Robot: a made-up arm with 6 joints.
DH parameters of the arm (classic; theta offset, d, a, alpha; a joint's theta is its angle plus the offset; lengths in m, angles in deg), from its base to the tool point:
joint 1: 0 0.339 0.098 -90
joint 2: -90 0 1.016 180
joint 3: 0 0 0.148 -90
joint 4: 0 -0.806 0 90
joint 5: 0 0 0 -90
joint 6: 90 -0.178 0 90
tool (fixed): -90 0 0 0
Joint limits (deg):
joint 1: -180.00..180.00
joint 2: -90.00..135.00
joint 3: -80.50..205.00
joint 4: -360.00..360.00
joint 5: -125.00..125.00
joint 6: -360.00..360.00
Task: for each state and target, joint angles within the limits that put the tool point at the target. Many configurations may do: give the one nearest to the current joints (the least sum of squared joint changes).
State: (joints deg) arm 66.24 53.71 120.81 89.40 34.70 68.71
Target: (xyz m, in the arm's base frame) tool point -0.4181 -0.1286 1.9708
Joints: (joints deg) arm 33.53 10.55 139.21 87.21 44.10 68.71
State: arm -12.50 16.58 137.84 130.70 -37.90 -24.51
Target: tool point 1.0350 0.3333 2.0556
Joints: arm 20.46 38.92 97.05 131.58 -21.79 -24.51
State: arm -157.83 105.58 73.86 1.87 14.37 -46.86
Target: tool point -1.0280 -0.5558 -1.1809
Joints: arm -151.64 122.50 35.10 2.02 6.88 -46.86
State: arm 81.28 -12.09 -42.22 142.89 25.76 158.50
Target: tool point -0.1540 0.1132 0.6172
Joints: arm 111.92 -47.75 -76.94 135.75 54.10 158.50
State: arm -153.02 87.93 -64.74 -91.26 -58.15 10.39
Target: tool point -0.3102 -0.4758 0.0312
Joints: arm -139.91 63.97 -67.36 -89.61 -67.36 10.39
